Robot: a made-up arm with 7 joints.
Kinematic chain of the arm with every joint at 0, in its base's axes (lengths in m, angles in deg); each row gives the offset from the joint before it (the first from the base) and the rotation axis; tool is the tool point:
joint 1: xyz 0 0 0.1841 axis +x
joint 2: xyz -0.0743 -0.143 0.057 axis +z
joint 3: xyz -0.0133 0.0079 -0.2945 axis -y
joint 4: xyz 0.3 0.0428 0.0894 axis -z
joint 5: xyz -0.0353 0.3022 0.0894 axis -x
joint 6: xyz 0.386 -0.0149 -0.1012 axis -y
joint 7: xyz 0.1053 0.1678 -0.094 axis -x
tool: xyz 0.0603 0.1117 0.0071
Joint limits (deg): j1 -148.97..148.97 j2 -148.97..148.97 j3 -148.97..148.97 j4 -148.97..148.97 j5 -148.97..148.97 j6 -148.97..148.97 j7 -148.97..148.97
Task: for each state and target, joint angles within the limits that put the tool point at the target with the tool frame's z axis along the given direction. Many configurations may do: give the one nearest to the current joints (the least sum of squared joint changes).
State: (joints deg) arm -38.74 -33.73 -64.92 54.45 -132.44 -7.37 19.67
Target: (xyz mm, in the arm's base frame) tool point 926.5 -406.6 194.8 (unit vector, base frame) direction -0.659 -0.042 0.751
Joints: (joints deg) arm -52.70 6.70 -37.56 61.51 -131.56 -5.51 35.17
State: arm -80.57 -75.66 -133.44 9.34 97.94 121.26 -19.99
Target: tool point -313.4 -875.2 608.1 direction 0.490 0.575 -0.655
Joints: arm -118.23 -38.27 -106.43 29.57 126.31 85.82 0.01
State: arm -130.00 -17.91 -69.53 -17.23 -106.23 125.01 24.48
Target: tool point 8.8 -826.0 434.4 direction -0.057 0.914 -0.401
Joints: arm -134.36 34.30 -93.29 -32.41 -100.55 103.19 -20.12
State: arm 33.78 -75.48 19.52 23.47 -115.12 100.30 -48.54
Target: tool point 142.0 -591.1 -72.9 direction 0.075 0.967 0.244
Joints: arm 66.95 -75.87 35.96 1.01 -131.86 86.59 -21.53
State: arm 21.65 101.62 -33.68 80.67 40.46 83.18 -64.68
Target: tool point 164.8 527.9 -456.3 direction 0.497 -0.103 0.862
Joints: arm -2.09 85.83 -38.74 75.24 42.23 84.00 -109.53
